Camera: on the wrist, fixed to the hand. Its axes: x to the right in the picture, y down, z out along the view.
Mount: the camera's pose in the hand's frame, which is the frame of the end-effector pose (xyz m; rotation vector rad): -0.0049 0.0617 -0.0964 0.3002 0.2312 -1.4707
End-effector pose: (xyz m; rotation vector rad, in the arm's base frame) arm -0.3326 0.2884 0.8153 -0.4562 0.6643 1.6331
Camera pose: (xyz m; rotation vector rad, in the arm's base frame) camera -0.3995 0.2169 0.7558 -0.6722 0.4896 0.0924
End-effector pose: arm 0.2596 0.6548 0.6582 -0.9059 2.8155 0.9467
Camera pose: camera 0.2443 0.6428 0.7711 -2.4139 1.4459 0.1573
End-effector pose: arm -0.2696 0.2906 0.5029 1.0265 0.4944 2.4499
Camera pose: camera -0.3529 0.2213 0.4658 0.1949 1.1679 1.1476
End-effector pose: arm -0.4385 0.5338 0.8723 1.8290 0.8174 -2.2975
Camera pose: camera -0.3284 0.5243 0.8421 -0.7987 -1.1612 1.2886
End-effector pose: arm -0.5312 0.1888 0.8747 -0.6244 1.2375 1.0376
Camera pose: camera -0.6299 0.1318 0.8633 -1.1381 0.7454 -0.4449
